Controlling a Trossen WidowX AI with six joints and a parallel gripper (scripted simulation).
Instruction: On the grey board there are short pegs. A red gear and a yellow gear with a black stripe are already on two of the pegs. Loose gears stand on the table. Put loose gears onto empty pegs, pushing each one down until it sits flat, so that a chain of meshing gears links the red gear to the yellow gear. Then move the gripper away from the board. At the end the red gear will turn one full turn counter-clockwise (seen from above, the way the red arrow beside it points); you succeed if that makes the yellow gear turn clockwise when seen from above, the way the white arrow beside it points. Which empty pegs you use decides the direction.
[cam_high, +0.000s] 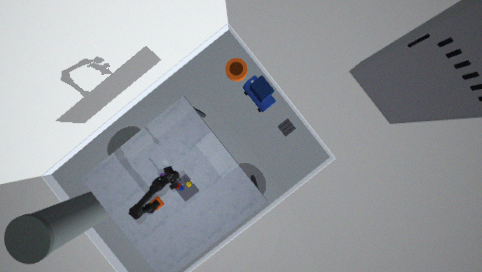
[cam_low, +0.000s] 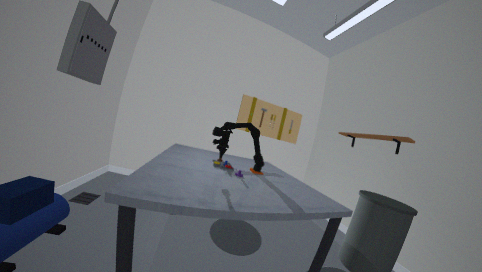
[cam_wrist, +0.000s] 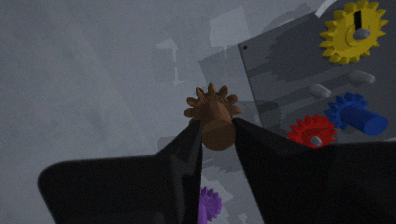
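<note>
Right now the blue gear is 10 cm behind my gripper tip, 12 cm to the right of it and 7 cm below it. Also, from my gripper tip: brown gear 1 cm below; red gear 11 cm behind, 7 cm to the right, 8 cm below; yellow gear 3 cm behind, 14 cm to the right, 8 cm below.
</note>
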